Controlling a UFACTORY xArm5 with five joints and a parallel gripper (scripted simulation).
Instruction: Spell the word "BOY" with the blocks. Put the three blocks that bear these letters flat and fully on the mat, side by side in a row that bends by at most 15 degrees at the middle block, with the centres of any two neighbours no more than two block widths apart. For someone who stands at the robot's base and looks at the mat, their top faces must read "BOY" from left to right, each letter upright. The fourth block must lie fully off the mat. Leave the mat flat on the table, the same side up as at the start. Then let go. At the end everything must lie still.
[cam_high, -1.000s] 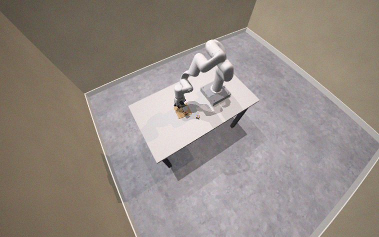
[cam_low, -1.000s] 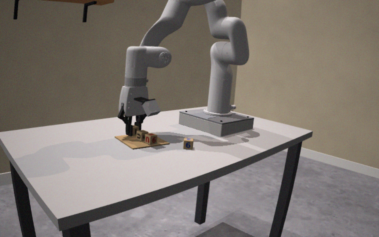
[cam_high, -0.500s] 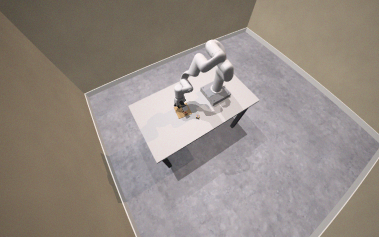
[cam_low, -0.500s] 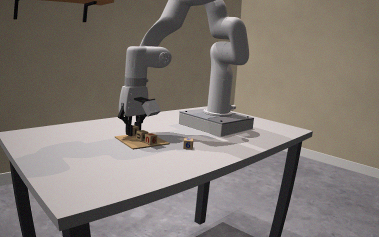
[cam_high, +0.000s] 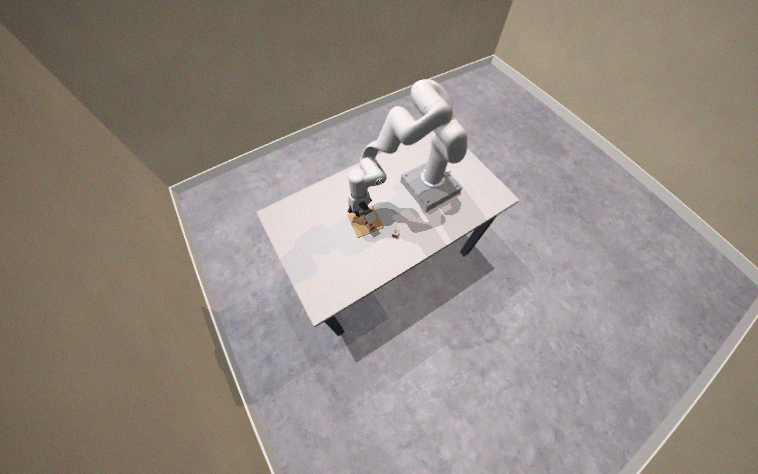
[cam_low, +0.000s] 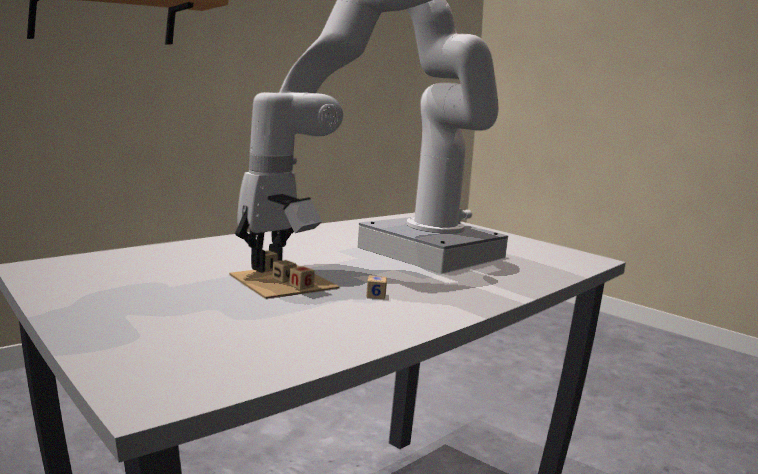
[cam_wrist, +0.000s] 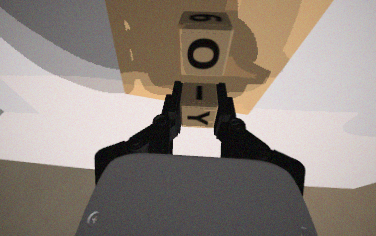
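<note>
Now: hand 5 cm to the right of the wooden block, 1 cm past it and 1 cm above it. Round my hand: tan mat 5 cm to the left, 3 cm below.
</note>
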